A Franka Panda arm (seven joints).
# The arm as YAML. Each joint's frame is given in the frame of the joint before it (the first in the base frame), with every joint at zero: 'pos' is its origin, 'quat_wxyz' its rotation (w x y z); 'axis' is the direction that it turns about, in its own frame. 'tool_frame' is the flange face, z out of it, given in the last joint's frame.
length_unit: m
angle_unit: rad
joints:
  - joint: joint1
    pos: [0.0, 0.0, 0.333]
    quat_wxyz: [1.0, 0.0, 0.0, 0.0]
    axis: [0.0, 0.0, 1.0]
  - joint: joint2
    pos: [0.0, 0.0, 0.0]
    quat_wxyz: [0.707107, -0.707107, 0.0, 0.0]
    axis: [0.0, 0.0, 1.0]
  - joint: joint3
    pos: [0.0, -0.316, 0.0]
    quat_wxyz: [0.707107, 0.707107, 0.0, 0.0]
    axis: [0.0, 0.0, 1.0]
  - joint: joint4
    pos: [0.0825, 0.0, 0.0]
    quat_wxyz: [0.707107, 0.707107, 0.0, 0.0]
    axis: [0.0, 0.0, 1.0]
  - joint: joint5
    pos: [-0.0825, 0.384, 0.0]
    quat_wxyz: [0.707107, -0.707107, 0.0, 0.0]
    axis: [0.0, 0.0, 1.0]
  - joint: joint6
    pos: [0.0, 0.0, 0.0]
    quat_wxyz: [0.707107, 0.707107, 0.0, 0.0]
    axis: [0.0, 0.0, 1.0]
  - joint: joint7
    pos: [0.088, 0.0, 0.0]
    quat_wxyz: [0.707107, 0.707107, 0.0, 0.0]
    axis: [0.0, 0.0, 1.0]
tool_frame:
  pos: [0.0, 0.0, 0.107]
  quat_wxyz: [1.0, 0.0, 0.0, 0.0]
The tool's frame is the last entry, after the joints.
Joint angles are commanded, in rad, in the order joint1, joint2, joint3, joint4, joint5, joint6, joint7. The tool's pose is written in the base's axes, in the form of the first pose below.
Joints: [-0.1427 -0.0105 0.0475 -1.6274 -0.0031 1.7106 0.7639]
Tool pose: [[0.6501 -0.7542 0.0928 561.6], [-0.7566 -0.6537 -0.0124 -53.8], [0.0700 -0.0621 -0.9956 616.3], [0 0 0 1]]
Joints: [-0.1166 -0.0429 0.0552 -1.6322 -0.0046 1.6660 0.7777]
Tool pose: [[0.6661 -0.7420 0.0760 549.3], [-0.7435 -0.6686 -0.0116 -33.5], [0.0594 -0.0488 -0.9970 627.7], [0 0 0 1]]
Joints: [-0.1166 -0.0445 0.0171 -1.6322 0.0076 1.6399 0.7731]
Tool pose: [[0.6417 -0.7651 0.0526 544.6], [-0.7662 -0.6426 0.0016 -53.4], [0.0326 -0.0413 -0.9986 626.1], [0 0 0 1]]
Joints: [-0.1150 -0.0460 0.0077 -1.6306 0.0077 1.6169 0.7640]
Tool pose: [[0.6434 -0.7649 0.0329 541.4], [-0.7654 -0.6436 0.0038 -57.4], [0.0182 -0.0276 -0.9995 625.6], [0 0 0 1]]
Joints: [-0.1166 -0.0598 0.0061 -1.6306 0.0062 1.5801 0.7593]
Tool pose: [[0.6449 -0.7642 0.0099 533.3], [-0.7642 -0.6449 0.0048 -58.4], [0.0027 -0.0106 -0.9999 629.7], [0 0 0 1]]
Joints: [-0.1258 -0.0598 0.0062 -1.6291 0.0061 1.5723 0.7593]
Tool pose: [[0.6380 -0.7700 0.0037 531.9], [-0.7700 -0.6380 0.0053 -63.2], [-0.0018 -0.0062 -1.0000 629.7], [0 0 0 1]]
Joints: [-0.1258 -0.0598 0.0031 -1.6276 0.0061 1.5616 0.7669]
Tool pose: [[0.6297 -0.7768 -0.0054 530.6], [-0.7768 -0.6297 0.0066 -64.7], [-0.0086 0.0000 -1.0000 629.5], [0 0 0 1]]
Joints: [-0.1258 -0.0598 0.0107 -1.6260 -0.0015 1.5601 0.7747]
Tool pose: [[0.6295 -0.7769 -0.0063 530.9], [-0.7770 -0.6295 -0.0014 -61.4], [-0.0029 0.0058 -1.0000 630.1], [0 0 0 1]]
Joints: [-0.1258 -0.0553 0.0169 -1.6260 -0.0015 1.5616 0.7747]
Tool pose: [[0.6343 -0.7730 -0.0093 532.8], [-0.7731 -0.6343 -0.0014 -58.1], [-0.0048 0.0081 -1.0000 627.8], [0 0 0 1]]
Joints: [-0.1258 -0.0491 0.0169 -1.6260 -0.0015 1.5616 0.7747]
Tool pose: [[0.6343 -0.7730 -0.0155 534.6], [-0.7730 -0.6343 -0.0007 -58.4], [-0.0093 0.0124 -0.9999 624.5], [0 0 0 1]]
